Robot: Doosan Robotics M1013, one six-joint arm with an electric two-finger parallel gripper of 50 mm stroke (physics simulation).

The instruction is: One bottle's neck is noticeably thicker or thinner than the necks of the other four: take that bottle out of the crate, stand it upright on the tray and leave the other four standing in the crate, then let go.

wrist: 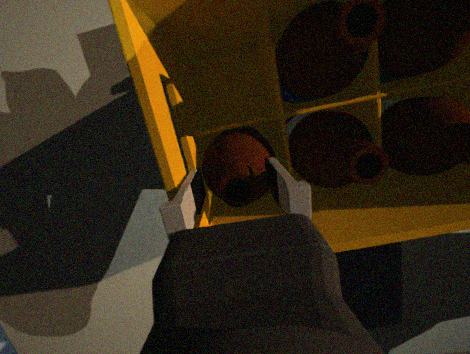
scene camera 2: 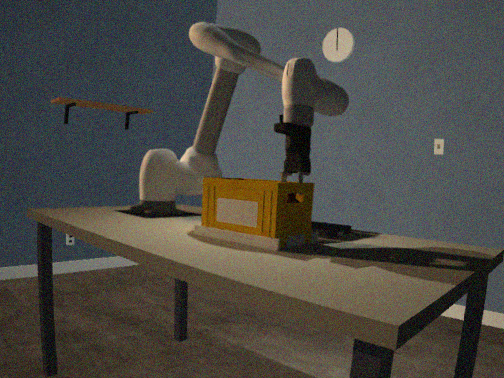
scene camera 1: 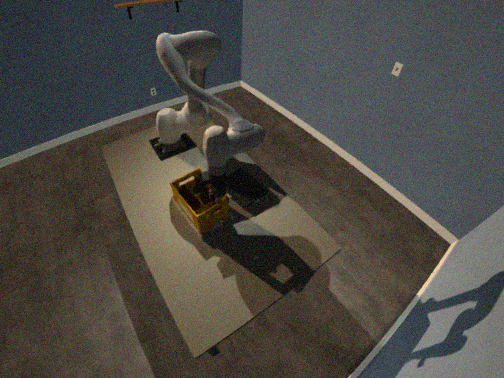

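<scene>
The yellow crate holds five dark red-brown bottles. My gripper is open, pointing down at the crate's top. Its fingers stand on either side of the corner bottle, apart from it in the wrist view. A second bottle stands in the neighbouring compartment, a third bottle behind that one, and two more are partly cut off at the right. I cannot tell the odd neck in this dim light. The dark tray lies beside the crate, partly in shadow.
The crate stands on a pale base on the table. Crate walls and dividers rise close around the fingers. One compartment behind the corner bottle shows no bottle. The arm's shadow crosses the table.
</scene>
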